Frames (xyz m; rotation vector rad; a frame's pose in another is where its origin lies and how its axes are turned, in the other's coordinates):
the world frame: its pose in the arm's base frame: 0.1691 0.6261 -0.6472 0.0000 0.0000 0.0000
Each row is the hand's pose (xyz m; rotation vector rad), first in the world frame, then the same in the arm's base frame.
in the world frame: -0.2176 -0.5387 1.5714 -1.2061 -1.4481 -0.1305
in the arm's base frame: -0.0485 0.0874 0.9242 -1.2061 -1.4481 -0.1305
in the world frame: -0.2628 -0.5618 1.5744 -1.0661 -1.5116 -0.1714
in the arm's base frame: -0.0937 0.0643 0.9272 -1.0661 -1.5116 -0.1714
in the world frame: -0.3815 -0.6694 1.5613 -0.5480 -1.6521 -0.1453
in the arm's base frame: -0.2124 -0.0433 0.9141 -0.5480 -1.6521 -0.1453
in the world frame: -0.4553 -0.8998 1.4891 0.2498 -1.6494 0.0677
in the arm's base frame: -0.2862 -0.2737 0.8419 0.2498 -1.6494 0.0677
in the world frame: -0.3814 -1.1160 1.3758 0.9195 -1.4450 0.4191
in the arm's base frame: -0.2123 -0.4899 0.7286 0.9195 -1.4450 0.4191
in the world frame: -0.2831 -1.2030 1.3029 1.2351 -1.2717 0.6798
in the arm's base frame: -0.1140 -0.5769 0.6557 1.2351 -1.2717 0.6798
